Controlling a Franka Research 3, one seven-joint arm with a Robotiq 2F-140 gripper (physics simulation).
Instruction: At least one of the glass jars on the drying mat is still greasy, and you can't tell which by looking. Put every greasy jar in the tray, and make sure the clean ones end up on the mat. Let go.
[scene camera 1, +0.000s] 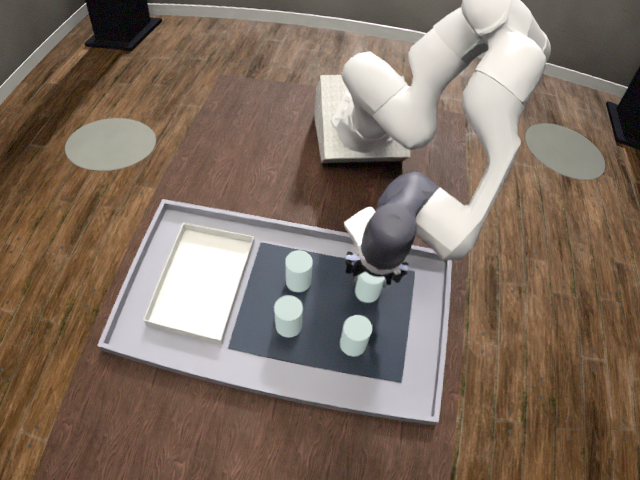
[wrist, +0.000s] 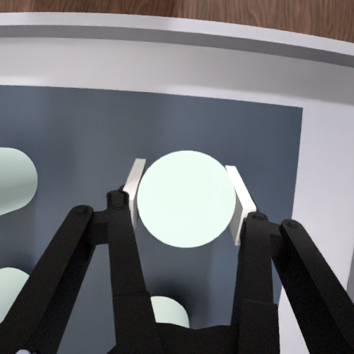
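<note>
My gripper (scene camera 1: 371, 282) (wrist: 184, 177) points down, shut on the back right jar (scene camera 1: 367, 290) (wrist: 186, 197), a pale green cylinder, with one pad on each side. This jar appears to rest on the dark drying mat (scene camera 1: 325, 312) (wrist: 95, 127). The other jars look alike: the back left jar (scene camera 1: 298, 271) (wrist: 14, 180), the front left jar (scene camera 1: 288, 316) (wrist: 10, 290) and the front right jar (scene camera 1: 356, 336) (wrist: 171, 312) stand upright on the mat. The cream tray (scene camera 1: 199, 284) lies left of the mat, empty. No grease shows on any jar.
A large grey tray-like base with a raised rim (scene camera 1: 273, 395) (wrist: 175, 41) surrounds the mat and the cream tray. It lies on a brown wooden surface (scene camera 1: 232, 428) (wrist: 240, 15). The arm's pedestal (scene camera 1: 330, 121) stands behind.
</note>
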